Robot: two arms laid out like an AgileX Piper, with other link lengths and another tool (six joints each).
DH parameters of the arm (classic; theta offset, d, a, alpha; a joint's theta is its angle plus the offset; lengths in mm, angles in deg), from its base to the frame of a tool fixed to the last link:
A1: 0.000 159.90 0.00 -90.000
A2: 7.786 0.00 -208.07 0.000
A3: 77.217 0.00 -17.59 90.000
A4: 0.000 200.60 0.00 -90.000
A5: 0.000 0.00 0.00 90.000
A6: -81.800 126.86 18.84 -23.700
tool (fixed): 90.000 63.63 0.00 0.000
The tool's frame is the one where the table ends.
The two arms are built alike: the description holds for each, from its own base.
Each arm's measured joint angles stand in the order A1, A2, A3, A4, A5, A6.
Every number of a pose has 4 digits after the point.
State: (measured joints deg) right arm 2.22 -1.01 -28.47 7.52 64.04 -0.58; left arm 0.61 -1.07 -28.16 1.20 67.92 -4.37
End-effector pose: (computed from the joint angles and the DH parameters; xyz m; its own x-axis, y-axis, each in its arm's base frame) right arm 0.0959 0.0120 0.1966 -0.8108 0.0937 -0.5778 -0.0455 0.9740 0.2219; left arm 0.0888 -0.0123 0.1864 -0.8426 0.0516 -0.5361 0.0147 0.9972 0.0728
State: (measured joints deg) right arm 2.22 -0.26 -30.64 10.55 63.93 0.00; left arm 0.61 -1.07 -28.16 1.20 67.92 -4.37
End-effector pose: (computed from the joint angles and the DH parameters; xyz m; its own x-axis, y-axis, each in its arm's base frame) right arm 0.0952 0.0217 0.2075 -0.7998 0.1043 -0.5912 -0.0758 0.9594 0.2718; left arm 0.0888 -0.0123 0.1864 -0.8426 0.0516 -0.5361 0.0147 0.9972 0.0728
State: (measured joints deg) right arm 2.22 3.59 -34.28 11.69 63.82 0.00; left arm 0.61 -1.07 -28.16 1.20 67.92 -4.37
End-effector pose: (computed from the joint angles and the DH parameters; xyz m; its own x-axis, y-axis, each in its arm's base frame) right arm 0.0974 0.0253 0.2208 -0.8024 0.1048 -0.5875 -0.0860 0.9539 0.2876; left arm 0.0888 -0.0123 0.1864 -0.8426 0.0516 -0.5361 0.0147 0.9972 0.0728
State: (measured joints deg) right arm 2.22 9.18 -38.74 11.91 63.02 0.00; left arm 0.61 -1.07 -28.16 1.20 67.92 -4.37
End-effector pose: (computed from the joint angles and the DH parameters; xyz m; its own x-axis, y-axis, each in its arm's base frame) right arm 0.1043 0.0261 0.2366 -0.8060 0.1076 -0.5821 -0.0841 0.9526 0.2925; left arm 0.0888 -0.0123 0.1864 -0.8426 0.0516 -0.5361 0.0147 0.9972 0.0728
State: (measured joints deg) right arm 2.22 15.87 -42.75 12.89 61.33 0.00; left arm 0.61 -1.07 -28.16 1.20 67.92 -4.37
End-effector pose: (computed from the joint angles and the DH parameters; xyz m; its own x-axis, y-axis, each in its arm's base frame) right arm 0.1163 0.0291 0.2498 -0.8171 0.1141 -0.5650 -0.0823 0.9471 0.3102; left arm 0.0888 -0.0123 0.1864 -0.8426 0.0516 -0.5361 0.0147 0.9972 0.0728
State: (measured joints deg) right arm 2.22 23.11 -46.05 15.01 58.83 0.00; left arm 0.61 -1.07 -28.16 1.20 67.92 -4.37
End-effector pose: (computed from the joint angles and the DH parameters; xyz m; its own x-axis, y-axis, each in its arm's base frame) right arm 0.1327 0.0355 0.2590 -0.8336 0.1264 -0.5377 -0.0819 0.9344 0.3466; left arm 0.0888 -0.0123 0.1864 -0.8426 0.0516 -0.5361 0.0147 0.9972 0.0728
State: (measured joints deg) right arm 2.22 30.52 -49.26 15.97 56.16 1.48; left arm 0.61 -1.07 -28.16 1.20 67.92 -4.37
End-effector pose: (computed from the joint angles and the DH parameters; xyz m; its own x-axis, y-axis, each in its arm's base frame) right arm 0.1519 0.0388 0.2649 -0.8498 0.1617 -0.5017 -0.0533 0.9206 0.3869; left arm 0.0888 -0.0123 0.1864 -0.8426 0.0516 -0.5361 0.0147 0.9972 0.0728
